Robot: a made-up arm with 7 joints.
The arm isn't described. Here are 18 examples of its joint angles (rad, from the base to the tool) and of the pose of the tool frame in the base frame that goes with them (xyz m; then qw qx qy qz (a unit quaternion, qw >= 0)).
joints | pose
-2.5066 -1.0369 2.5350 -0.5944 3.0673 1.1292 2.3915 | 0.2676 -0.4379 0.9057 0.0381 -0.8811 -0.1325 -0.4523
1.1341 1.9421 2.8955 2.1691 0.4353 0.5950 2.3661 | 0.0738 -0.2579 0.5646 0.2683 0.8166 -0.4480 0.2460
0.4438 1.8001 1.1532 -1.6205 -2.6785 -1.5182 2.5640 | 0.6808 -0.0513 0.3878 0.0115 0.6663 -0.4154 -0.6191
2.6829 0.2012 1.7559 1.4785 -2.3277 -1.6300 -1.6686 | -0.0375 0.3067 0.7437 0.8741 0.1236 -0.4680 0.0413
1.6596 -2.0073 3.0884 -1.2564 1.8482 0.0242 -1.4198 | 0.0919 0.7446 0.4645 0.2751 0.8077 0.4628 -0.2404
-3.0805 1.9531 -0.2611 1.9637 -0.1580 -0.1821 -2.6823 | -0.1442 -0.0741 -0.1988 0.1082 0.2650 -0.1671 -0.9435
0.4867 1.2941 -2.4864 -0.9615 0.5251 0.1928 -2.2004 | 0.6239 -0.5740 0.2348 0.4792 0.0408 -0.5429 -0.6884
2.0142 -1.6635 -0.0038 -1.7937 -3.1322 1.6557 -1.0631 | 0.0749 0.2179 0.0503 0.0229 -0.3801 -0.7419 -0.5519
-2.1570 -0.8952 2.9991 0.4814 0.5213 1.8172 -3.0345 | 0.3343 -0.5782 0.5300 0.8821 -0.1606 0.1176 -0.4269
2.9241 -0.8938 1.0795 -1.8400 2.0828 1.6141 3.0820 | 0.4353 -0.0567 0.3185 0.7443 0.2135 0.2063 -0.5982
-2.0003 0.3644 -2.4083 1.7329 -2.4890 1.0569 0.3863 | -0.1233 -0.2072 0.9360 0.2755 -0.8933 -0.3551 0.0107
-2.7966 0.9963 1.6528 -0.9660 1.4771 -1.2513 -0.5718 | -0.7050 -0.0400 0.5465 0.0509 -0.3499 0.0142 -0.9353
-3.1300 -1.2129 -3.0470 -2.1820 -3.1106 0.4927 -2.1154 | 0.0318 0.0351 0.6805 0.2890 -0.6468 0.3668 -0.6030
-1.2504 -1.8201 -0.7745 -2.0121 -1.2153 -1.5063 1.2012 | 0.2173 -0.3489 0.1807 0.1161 0.8576 -0.3935 -0.3101
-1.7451 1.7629 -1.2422 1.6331 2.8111 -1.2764 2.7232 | -0.3688 0.2268 0.1908 0.4714 -0.7788 -0.2978 -0.2871
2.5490 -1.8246 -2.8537 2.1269 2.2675 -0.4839 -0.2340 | 0.1082 0.0208 -0.0711 0.7920 -0.3650 0.3640 -0.3271
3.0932 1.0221 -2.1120 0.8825 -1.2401 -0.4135 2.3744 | -0.5930 -0.3435 0.8249 0.5464 -0.5053 0.6487 0.1589
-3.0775 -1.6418 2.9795 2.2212 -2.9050 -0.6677 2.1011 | 0.1154 0.0182 0.0254 0.2591 0.5831 0.2322 0.7341
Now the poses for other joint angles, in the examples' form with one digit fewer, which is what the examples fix.
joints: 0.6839 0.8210 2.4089 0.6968 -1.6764 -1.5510 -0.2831
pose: 0.236 -0.228 1.002 0.388 0.668 -0.552 0.314
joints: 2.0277 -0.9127 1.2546 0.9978 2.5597 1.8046 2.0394
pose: 0.096 0.631 0.735 0.748 0.220 -0.585 0.222
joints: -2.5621 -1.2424 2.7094 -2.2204 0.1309 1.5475 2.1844
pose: 0.161 -0.298 0.740 0.039 0.275 -0.888 -0.366
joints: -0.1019 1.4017 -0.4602 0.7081 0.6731 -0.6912 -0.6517
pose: 0.856 0.218 0.296 0.010 0.678 0.388 -0.625
